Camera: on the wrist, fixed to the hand. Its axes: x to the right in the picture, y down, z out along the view.
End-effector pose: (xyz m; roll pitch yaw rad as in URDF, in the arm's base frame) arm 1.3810 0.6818 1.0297 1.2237 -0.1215 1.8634
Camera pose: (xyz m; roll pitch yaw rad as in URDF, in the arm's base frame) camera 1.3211 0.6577 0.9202 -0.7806 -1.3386 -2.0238
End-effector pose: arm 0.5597 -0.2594 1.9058 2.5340 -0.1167 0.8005
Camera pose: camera 0.4570 -0.1916 1.9377 -2.9423 -0.4076 -0.8758
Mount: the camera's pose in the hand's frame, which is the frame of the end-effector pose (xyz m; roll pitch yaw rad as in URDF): -0.0190 -0.0797 -0.0972 0.0406 -0.1899 1.6216
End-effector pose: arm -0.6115 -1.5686 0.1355 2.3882 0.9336 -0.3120
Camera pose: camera -0.5715 -1.4506 0.1605 2.1898 -0.3654 -1.4414
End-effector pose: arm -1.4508 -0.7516 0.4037 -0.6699 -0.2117 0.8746
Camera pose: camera -1.3649 -0.8403 0.3736 -0.1626 0.4793 2.3912
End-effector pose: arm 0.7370 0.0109 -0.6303 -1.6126 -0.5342 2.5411
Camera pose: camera 0.8386 0.0550 -0.5679 -1.2542 1.0666 2.8516
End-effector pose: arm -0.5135 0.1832 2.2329 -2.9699 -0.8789 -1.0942
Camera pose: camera -0.5027 0.2972 2.2881 -2.1876 0.2671 -2.4131
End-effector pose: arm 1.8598 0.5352 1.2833 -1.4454 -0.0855 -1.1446
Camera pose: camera 1.7527 0.5137 1.3484 -0.0723 1.2540 0.3253
